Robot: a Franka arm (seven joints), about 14 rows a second.
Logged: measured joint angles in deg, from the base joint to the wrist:
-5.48 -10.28 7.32 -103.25 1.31 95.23 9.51
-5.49 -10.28 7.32 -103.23 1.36 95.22 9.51
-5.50 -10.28 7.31 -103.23 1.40 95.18 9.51
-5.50 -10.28 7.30 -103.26 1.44 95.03 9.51
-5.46 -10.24 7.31 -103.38 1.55 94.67 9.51
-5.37 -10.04 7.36 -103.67 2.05 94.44 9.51
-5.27 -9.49 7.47 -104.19 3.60 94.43 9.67
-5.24 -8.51 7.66 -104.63 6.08 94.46 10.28
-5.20 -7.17 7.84 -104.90 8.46 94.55 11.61
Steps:
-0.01 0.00 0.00 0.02 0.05 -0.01 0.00
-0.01 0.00 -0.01 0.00 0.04 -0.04 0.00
0.00 0.00 -0.01 -0.03 0.04 -0.15 0.00
0.04 0.04 0.01 -0.12 0.11 -0.36 0.00
0.09 0.20 0.05 -0.29 0.50 -0.23 0.00
0.10 0.55 0.11 -0.52 1.55 -0.01 0.16
0.03 0.98 0.19 -0.44 2.48 0.03 0.61
0.04 1.34 0.18 -0.27 2.38 0.09 1.33

